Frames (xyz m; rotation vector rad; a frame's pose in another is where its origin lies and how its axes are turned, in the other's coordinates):
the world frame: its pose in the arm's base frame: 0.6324 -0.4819 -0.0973 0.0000 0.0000 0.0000
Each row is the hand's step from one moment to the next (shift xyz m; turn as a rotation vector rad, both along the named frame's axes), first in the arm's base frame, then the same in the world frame.
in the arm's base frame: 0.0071 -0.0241 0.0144 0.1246 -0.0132 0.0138
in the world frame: 0.0071 -0.0241 0.0144 0.1246 -0.0132 0.0138
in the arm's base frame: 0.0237 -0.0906 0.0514 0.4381 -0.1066 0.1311
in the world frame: 0.0237 -0.0906 0.0514 0.4381 -0.1066 0.1311
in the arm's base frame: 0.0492 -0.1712 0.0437 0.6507 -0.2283 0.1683
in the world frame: 0.0492 -0.1712 0.0437 0.6507 -0.2283 0.1683
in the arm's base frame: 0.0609 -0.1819 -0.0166 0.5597 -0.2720 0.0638
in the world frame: 0.0609 -0.1819 -0.0166 0.5597 -0.2720 0.0638
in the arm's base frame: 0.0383 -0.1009 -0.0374 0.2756 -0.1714 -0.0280
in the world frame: 0.0383 -0.1009 -0.0374 0.2756 -0.1714 -0.0280
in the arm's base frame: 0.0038 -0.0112 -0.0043 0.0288 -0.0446 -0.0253
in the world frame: 0.0038 -0.0112 -0.0043 0.0288 -0.0446 -0.0253
